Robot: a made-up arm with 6 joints. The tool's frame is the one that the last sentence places.
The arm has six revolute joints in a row. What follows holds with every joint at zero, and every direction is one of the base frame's. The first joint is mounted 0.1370 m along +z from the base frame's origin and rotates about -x. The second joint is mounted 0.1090 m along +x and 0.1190 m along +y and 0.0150 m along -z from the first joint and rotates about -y. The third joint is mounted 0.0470 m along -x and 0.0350 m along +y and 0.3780 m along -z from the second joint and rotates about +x. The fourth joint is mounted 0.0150 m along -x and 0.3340 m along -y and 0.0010 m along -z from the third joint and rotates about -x. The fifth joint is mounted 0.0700 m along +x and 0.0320 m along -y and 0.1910 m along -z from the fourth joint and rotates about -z. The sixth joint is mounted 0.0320 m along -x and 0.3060 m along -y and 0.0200 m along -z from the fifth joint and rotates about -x. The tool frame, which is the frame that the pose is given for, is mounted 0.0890 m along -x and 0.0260 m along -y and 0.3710 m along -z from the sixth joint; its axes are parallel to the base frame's.
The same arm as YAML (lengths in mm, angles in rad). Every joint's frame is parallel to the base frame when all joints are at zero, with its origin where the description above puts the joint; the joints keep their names.
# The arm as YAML. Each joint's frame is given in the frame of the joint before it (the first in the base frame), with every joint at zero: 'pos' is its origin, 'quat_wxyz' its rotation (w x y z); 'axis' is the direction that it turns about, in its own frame. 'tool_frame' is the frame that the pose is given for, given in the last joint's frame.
length_unit: mm
angle_unit: rad
joints:
  - joint: joint 1
    pos: [0.0, 0.0, 137.0]
    quat_wxyz: [1.0, 0.0, 0.0, 0.0]
    axis: "-x"
  - joint: joint 2
    pos: [109.0, 119.0, -15.0]
    quat_wxyz: [1.0, 0.0, 0.0, 0.0]
    axis: "-y"
  - joint: joint 3
    pos: [-47.0, 35.0, -378.0]
    quat_wxyz: [1.0, 0.0, 0.0, 0.0]
    axis: "+x"
  - joint: joint 4
    pos: [-15.0, -334.0, -1.0]
    quat_wxyz: [1.0, 0.0, 0.0, 0.0]
    axis: "-x"
  - joint: joint 5
    pos: [70.0, -32.0, -191.0]
    quat_wxyz: [1.0, 0.0, 0.0, 0.0]
    axis: "-z"
  - joint: joint 6
    pos: [-32.0, -306.0, -20.0]
    quat_wxyz: [1.0, 0.0, 0.0, 0.0]
    axis: "-x"
tool_frame:
  pos: [-89.0, -26.0, -371.0]
  quat_wxyz: [1.0, 0.0, 0.0, 0.0]

